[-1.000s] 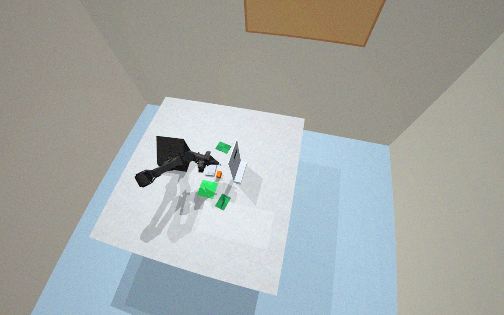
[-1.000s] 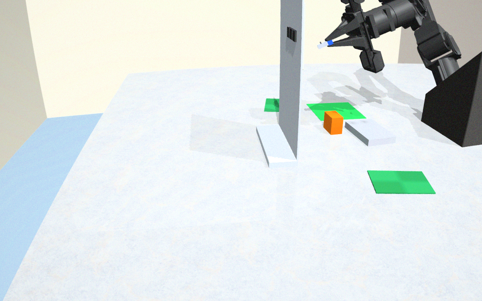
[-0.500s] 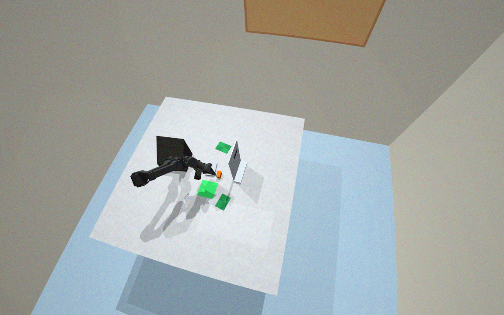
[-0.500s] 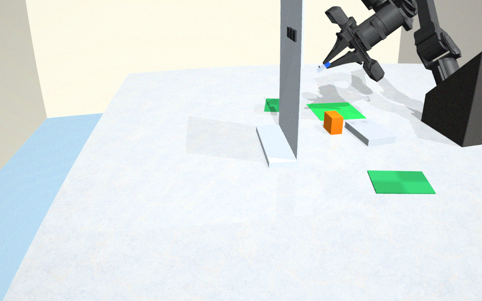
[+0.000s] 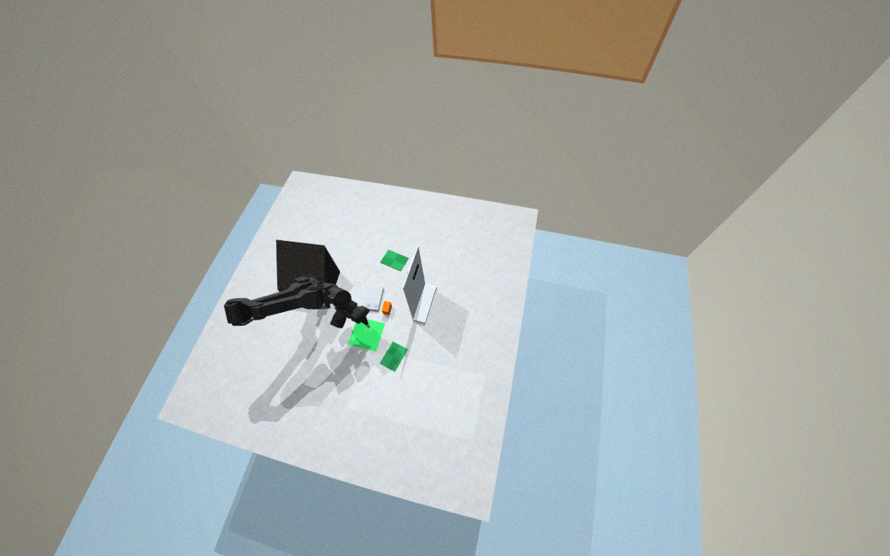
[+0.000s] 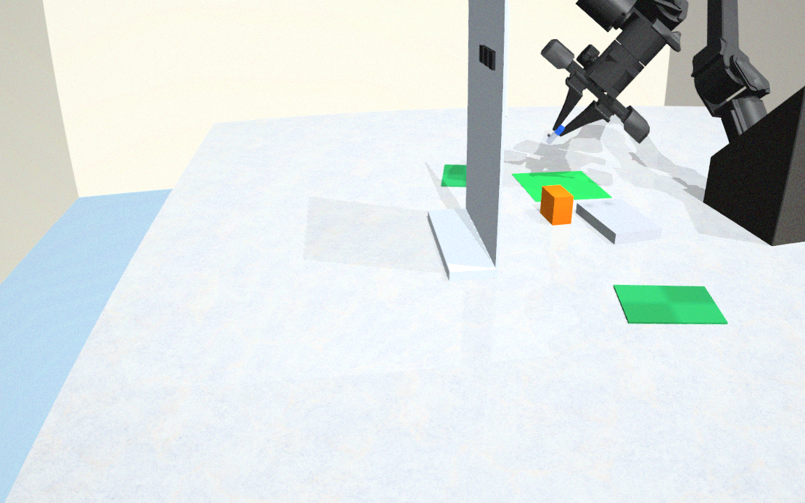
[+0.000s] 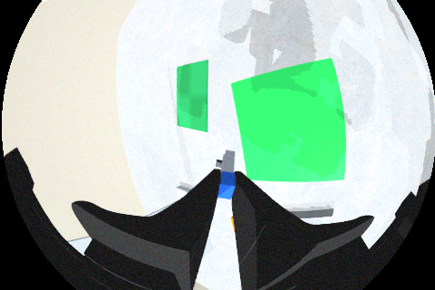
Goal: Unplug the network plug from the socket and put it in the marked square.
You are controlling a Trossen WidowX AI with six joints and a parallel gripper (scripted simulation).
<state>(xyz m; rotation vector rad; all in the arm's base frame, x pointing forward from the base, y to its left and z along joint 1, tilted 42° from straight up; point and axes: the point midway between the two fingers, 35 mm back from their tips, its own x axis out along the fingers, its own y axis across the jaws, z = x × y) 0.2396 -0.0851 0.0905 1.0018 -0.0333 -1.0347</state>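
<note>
Right now the orange block is 40 mm ahead of my gripper tip, 100 mm to the left of it and 70 mm below it. Also, from my gripper tip: flat grey block 30 mm behind, 140 mm to the left, 80 mm below; network plug right at my gripper tip; grey panel 180 mm ahead, 160 mm to the left, 50 mm above.
</note>
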